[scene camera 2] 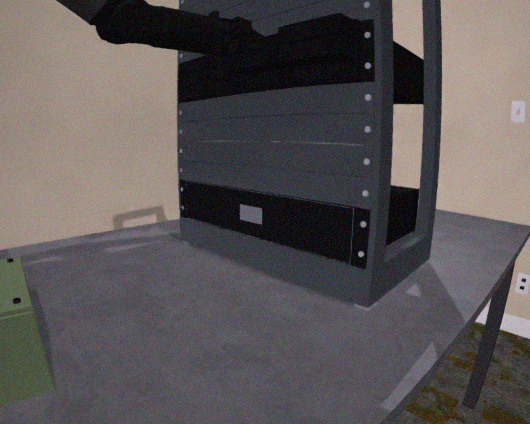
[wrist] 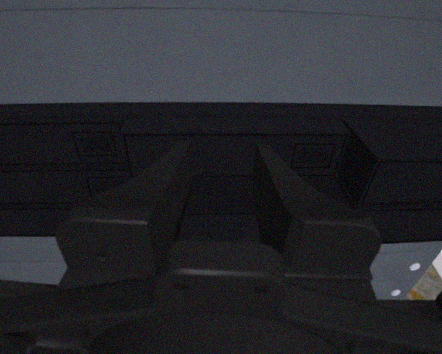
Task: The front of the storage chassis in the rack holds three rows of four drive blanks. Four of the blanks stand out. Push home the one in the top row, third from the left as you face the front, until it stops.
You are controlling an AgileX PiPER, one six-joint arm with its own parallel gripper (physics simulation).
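Observation:
The black storage chassis point(scene camera 2: 320, 65) point(wrist: 30, 220) spans the rack between grey panels. In the wrist view, the black drive blank point(wrist: 225, 162) in the top row, straight ahead of my gripper, shows a thin strip of its top face, so its front stands a little forward. The blank to its right point(wrist: 410, 182) stands out further, with its side face visible. The blank to its left point(wrist: 40, 142) sits further back. My gripper point(wrist: 223, 160) is open and empty, its two fingertips in front of the middle blank. Whether they touch it is too dark to tell. In the scene view the gripper blends into the chassis.
The grey rack point(scene camera 2: 382, 150) stands on the grey table point(scene camera 2: 200, 320). A black unit point(scene camera 2: 305, 235) with a pale label fills its lower bay. A green box point(scene camera 2: 25, 350) is at the table's left. Grey panels sit above and below the chassis.

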